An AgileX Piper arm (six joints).
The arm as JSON. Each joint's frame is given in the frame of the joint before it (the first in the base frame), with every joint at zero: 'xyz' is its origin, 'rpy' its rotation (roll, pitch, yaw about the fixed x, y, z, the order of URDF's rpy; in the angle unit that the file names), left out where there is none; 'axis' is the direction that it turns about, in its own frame. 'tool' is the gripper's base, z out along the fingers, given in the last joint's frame.
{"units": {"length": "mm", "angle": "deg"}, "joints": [
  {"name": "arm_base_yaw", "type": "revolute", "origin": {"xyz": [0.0, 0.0, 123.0], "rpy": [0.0, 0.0, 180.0]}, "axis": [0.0, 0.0, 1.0]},
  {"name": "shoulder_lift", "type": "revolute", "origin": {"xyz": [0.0, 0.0, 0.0], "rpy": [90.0, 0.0, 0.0]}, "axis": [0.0, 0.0, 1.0]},
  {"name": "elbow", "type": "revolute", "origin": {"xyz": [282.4, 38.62, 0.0], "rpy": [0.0, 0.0, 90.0]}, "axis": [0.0, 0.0, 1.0]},
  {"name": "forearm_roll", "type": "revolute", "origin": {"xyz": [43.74, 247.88, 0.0], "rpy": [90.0, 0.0, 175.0]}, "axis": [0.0, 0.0, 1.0]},
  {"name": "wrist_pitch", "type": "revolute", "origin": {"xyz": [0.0, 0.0, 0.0], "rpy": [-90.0, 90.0, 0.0]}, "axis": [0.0, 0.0, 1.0]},
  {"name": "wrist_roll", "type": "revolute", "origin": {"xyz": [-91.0, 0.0, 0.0], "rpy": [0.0, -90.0, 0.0]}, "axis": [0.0, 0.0, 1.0]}
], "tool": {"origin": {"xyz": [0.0, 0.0, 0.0], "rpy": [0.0, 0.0, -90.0]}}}
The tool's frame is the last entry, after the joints.
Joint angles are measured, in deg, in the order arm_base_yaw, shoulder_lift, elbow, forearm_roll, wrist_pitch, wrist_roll. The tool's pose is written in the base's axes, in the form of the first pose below.
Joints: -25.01, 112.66, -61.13, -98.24, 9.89, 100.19
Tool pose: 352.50, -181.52, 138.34, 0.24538, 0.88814, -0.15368, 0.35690
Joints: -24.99, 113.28, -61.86, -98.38, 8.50, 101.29
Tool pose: 356.32, -180.76, 136.80, 0.24868, 0.88823, -0.13963, 0.36014
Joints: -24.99, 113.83, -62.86, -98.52, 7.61, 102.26
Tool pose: 360.67, -181.25, 137.10, 0.25242, 0.88645, -0.13044, 0.36535
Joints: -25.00, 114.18, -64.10, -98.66, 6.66, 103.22
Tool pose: 365.79, -182.08, 139.88, 0.25572, 0.88323, -0.12133, 0.37388
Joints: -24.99, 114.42, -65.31, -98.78, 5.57, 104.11
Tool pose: 370.84, -182.48, 143.34, 0.25785, 0.88010, -0.11121, 0.38285
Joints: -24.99, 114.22, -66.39, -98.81, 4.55, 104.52
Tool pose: 375.11, -182.71, 149.49, 0.25690, 0.87658, -0.10332, 0.39362
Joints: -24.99, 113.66, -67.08, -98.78, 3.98, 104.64
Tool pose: 377.50, -182.84, 156.66, 0.25543, 0.87283, -0.09977, 0.40370
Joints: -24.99, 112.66, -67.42, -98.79, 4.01, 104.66
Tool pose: 377.99, -183.12, 165.61, 0.25464, 0.86792, -0.10157, 0.41420
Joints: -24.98, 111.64, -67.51, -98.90, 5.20, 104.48
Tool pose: 376.83, -184.55, 173.85, 0.25552, 0.86227, -0.11325, 0.42234
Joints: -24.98, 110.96, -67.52, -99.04, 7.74, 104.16
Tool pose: 374.66, -187.90, 179.67, 0.26008, 0.85562, -0.13560, 0.42648
